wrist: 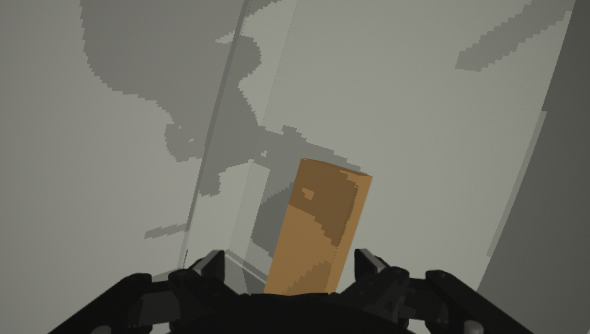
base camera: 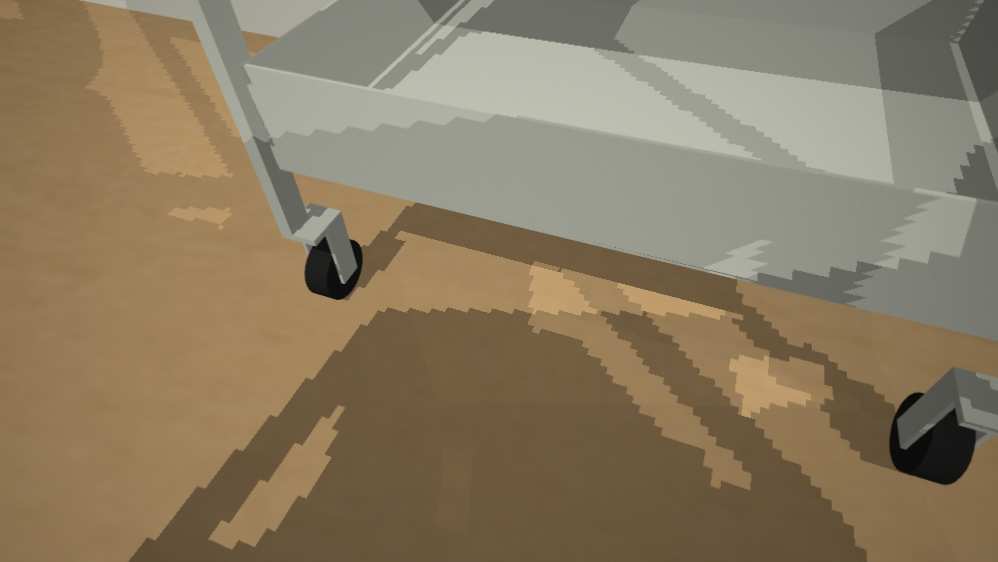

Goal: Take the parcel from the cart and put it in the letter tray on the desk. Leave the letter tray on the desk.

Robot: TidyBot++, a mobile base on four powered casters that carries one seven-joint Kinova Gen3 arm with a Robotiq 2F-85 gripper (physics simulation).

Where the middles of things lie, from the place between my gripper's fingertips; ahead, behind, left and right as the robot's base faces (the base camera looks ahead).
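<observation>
What I see is the brown cardboard parcel (wrist: pixel 327 200), which is 70 mm below my hand and 10 mm ahead of it.
</observation>
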